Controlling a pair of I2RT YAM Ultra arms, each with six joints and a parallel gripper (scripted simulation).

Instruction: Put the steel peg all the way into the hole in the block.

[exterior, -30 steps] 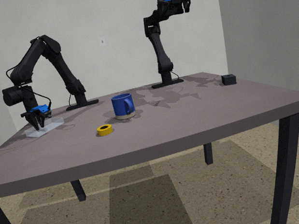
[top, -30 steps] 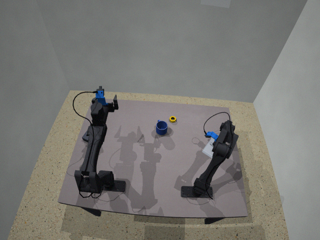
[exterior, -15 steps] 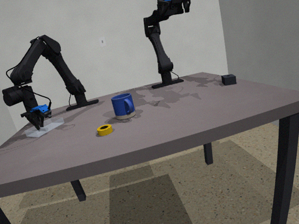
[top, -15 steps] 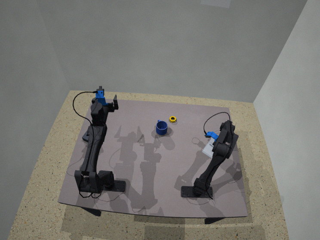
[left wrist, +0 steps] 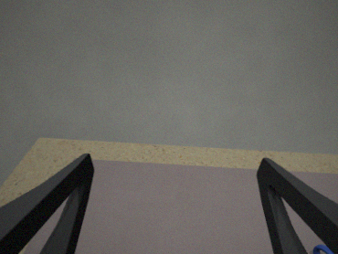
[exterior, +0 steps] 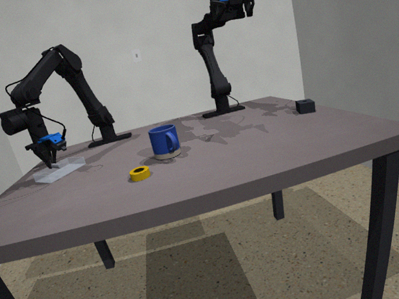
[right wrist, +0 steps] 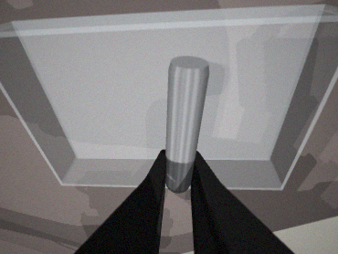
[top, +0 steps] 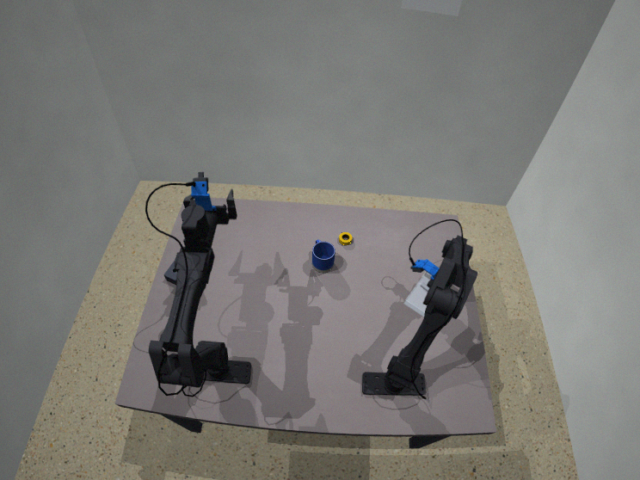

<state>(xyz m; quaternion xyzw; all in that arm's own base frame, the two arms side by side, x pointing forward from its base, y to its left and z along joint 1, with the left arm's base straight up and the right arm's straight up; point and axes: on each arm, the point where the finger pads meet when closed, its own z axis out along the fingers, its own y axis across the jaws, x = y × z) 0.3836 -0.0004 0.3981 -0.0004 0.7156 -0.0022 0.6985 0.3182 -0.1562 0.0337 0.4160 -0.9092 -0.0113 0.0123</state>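
Observation:
The steel peg is 20 mm ahead of my right hand and 20 mm to the left of it. Round my right hand: blue mug: 120 mm ahead, 400 mm to the left, 10 mm above; clear tray: 10 mm ahead, 20 mm to the left, 30 mm below; yellow ring: 240 mm ahead, 320 mm to the left, 20 mm below.
The steel peg is 700 mm to the right of my left hand, 370 mm below it and 50 mm behind it. Round my left hand: blue mug: 360 mm below, 320 mm to the right, 60 mm ahead; then dark block: 370 mm below, 210 mm to the left, 50 mm behind; then yellow ring: 400 mm to the right, 390 mm below, 170 mm ahead.

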